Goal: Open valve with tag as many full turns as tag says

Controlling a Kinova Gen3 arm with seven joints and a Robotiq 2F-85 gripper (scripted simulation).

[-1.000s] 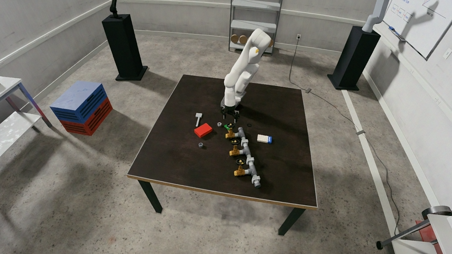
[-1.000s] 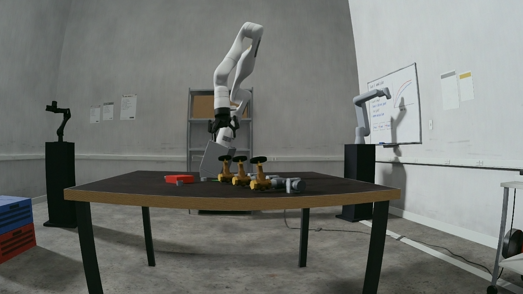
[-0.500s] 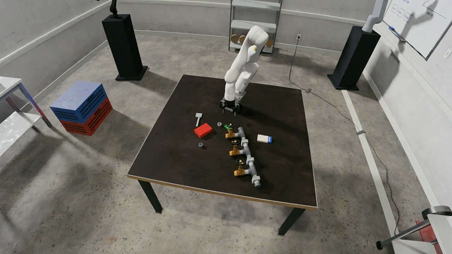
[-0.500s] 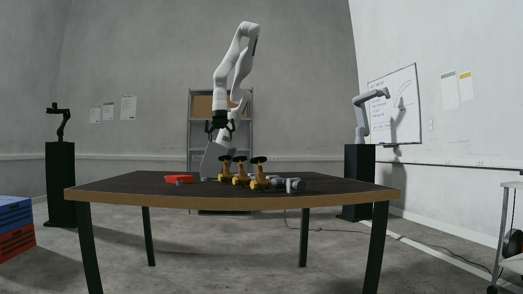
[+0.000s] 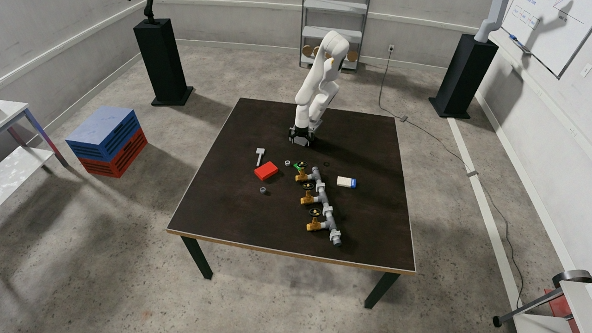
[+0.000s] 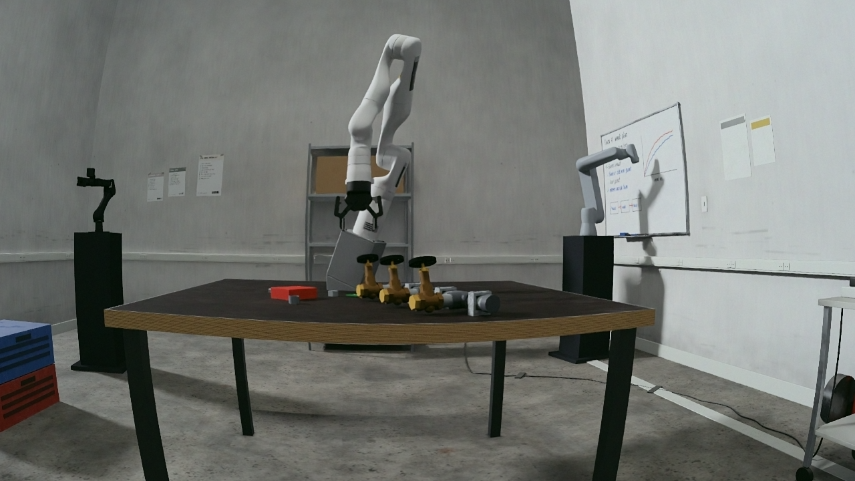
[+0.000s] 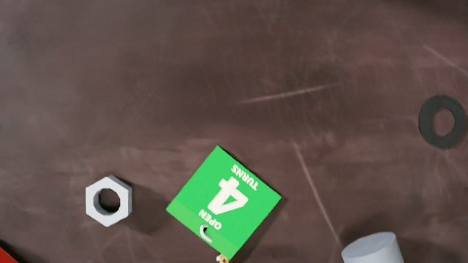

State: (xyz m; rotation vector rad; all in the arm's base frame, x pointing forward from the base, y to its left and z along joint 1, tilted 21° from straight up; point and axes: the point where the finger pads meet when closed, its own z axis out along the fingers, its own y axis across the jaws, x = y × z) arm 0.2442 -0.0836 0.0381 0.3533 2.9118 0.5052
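Now: the green tag 200 mm below my hand and 10 mm to the right of it. Also, from my hand: small grey hammer 260 mm to the right, 200 mm below, 90 mm behind; then red block 210 mm to the right, 190 mm below, 50 mm ahead; then small grey ring 210 mm to the right, 210 mm ahead, 190 mm below.
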